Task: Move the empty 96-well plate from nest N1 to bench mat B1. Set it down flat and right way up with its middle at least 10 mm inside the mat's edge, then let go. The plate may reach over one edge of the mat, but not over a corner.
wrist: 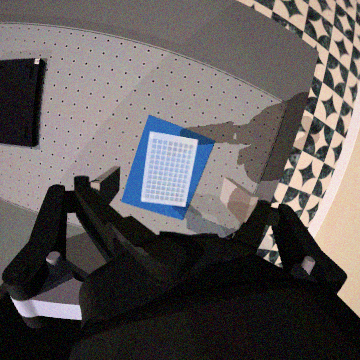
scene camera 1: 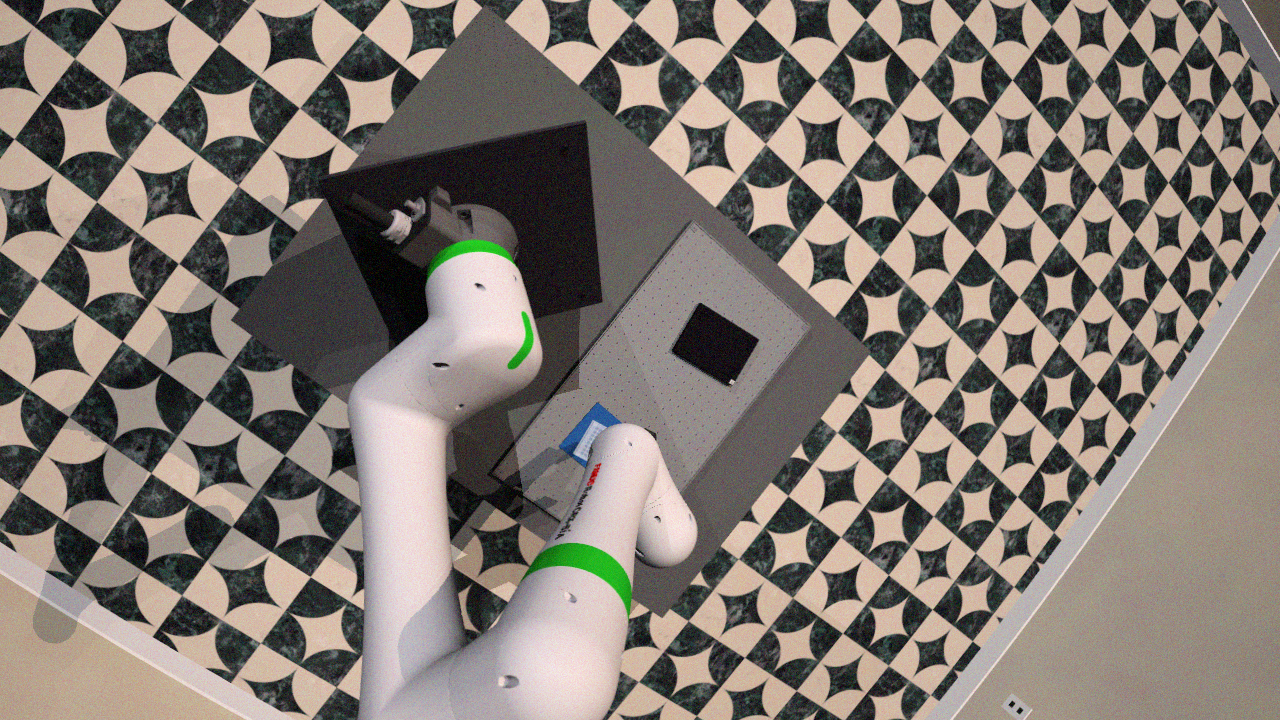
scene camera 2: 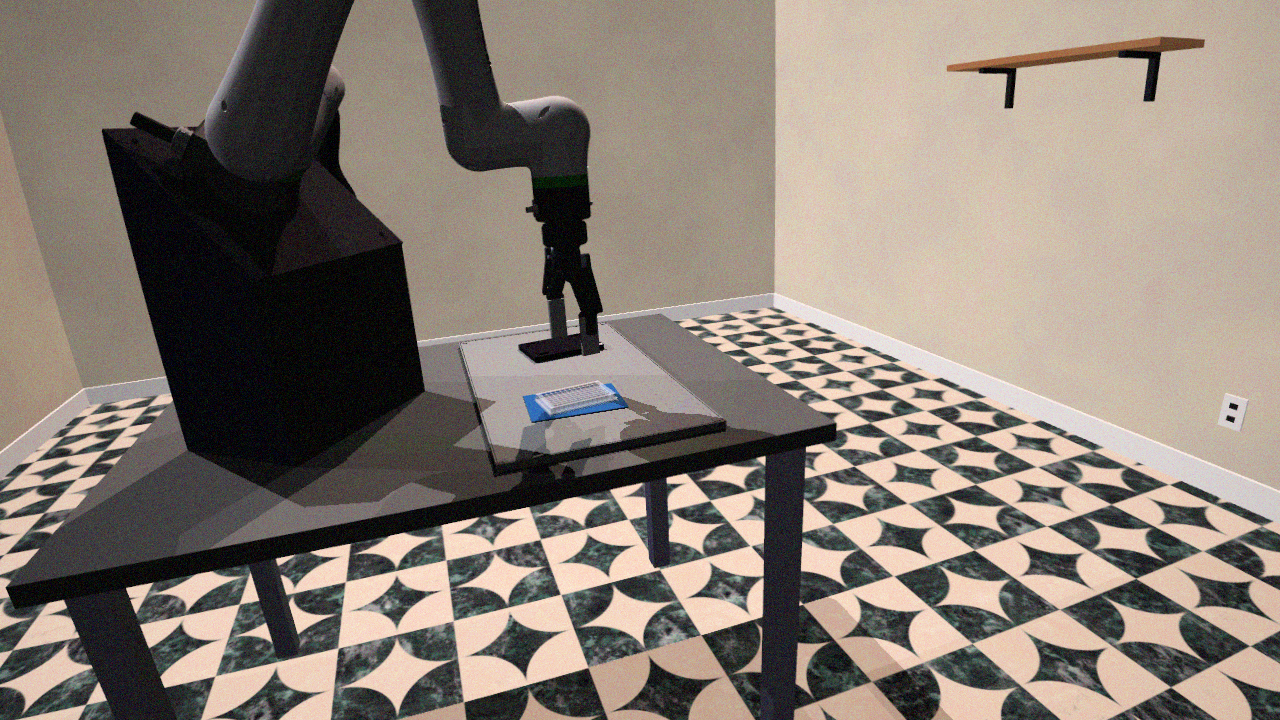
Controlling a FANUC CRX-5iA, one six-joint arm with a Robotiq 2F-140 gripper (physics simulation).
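Frame: origin at the arm's base, x left, y back, z up, level; millimetres.
Where they show: gripper, between the fingertips: [wrist: 172,183] [scene camera 2: 574,344]; arm's base, origin of its link: [scene camera 1: 465,246] [scene camera 2: 253,187].
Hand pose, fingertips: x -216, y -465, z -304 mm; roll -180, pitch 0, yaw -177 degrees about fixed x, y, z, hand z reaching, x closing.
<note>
Each offset is from my fingertips to the top centre of the thing. Level surfaces: height alone.
The white 96-well plate {dx +0, dy +6, dz -91 mm} [scene camera 1: 588,441] [scene camera 2: 574,396] [wrist: 170,170] lies flat, wells up, on the blue bench mat {dz -105 mm} [scene camera 1: 598,412] [scene camera 2: 535,414] [wrist: 134,185]. It is turned slightly against the mat; its middle is well inside the mat, and blue shows around it in the wrist view. The arm hides part of both in scene camera 1. My gripper [scene camera 2: 572,338] [wrist: 172,183] is open and empty, above and apart from the plate, with fingers spread wider than it. The black nest {dx +324, dy -80, dz -93 mm} [scene camera 1: 714,343] [scene camera 2: 547,349] [wrist: 19,102] holds no plate that I can see.
Mat and nest are on a grey perforated board {dz -107 mm} [scene camera 1: 698,259] [scene camera 2: 501,376] [wrist: 90,90] on the dark table {dz -120 mm} [scene camera 1: 483,71] [scene camera 2: 751,394]. The black robot pedestal [scene camera 1: 554,179] [scene camera 2: 304,358] stands beside the board. A wooden shelf [scene camera 2: 1074,55] hangs on the wall.
</note>
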